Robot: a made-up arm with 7 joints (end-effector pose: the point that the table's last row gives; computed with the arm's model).
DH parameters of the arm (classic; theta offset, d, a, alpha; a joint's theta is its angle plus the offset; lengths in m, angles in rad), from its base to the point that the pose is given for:
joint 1: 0 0.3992 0 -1.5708
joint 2: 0 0 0 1.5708
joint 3: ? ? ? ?
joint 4: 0 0 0.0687 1.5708
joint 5: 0 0.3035 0 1.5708
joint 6: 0 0 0.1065 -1.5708
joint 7: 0 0.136 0 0
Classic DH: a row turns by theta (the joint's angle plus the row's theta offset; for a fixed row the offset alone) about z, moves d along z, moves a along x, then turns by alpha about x.
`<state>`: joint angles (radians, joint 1 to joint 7).
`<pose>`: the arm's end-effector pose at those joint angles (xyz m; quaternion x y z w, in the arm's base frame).
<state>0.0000 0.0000 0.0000 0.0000 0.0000 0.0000 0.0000</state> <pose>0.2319 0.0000 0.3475 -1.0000 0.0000 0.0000 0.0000</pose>
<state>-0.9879 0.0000 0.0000 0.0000 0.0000 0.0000 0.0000</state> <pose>0.1277 -0.1936 0.3475 -0.8805 0.4741 0.0000 0.0000</pose>
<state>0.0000 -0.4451 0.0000 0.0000 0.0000 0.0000 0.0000</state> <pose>0.2316 0.0000 0.4524 -0.9753 0.0000 -0.2207 0.0000</pose>
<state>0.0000 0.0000 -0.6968 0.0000 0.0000 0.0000 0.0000</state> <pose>0.1778 -0.1488 0.3475 -0.9399 0.3414 0.0000 0.0000</pose>
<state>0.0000 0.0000 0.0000 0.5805 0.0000 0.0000 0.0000</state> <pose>0.4442 0.0000 0.5156 -0.9582 0.0000 -0.2862 0.0000</pose>
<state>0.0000 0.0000 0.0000 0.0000 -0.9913 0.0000 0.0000</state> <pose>0.1837 0.0891 0.3475 -0.8797 -0.4756 0.0000 0.0000</pose>
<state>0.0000 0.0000 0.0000 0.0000 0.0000 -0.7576 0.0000</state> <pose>0.2962 0.0000 0.4579 -0.9291 0.0000 -0.3698 0.0000</pose>
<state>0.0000 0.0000 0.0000 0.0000 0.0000 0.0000 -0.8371</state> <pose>0.2319 0.0000 0.3475 -0.9137 -0.4064 0.0000 0.0000</pose>
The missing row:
joint 3: 0 0.3878 0.0567 1.5708
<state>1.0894 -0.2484 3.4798 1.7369 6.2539 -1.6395 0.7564</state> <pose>-0.0932 -0.3361 0.9453 -0.0248 -0.0085 0.8855 0.4639</pose>
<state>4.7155 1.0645 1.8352 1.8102 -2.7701 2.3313 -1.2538</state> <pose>0.2895 -0.5858 0.7397 0.7647 0.0416 -0.4994 0.4052</pose>
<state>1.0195 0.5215 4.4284 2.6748 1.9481 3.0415 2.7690</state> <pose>0.2563 0.2905 0.8698 0.6012 -0.7565 -0.1694 0.1937</pose>
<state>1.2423 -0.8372 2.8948 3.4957 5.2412 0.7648 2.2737</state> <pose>-0.1353 -0.4764 1.0646 -0.2636 -0.3702 0.7632 0.4594</pose>
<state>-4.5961 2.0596 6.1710 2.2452 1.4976 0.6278 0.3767</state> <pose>-0.0058 0.4756 -0.2854 -0.9632 0.0334 0.2668 0.0005</pose>
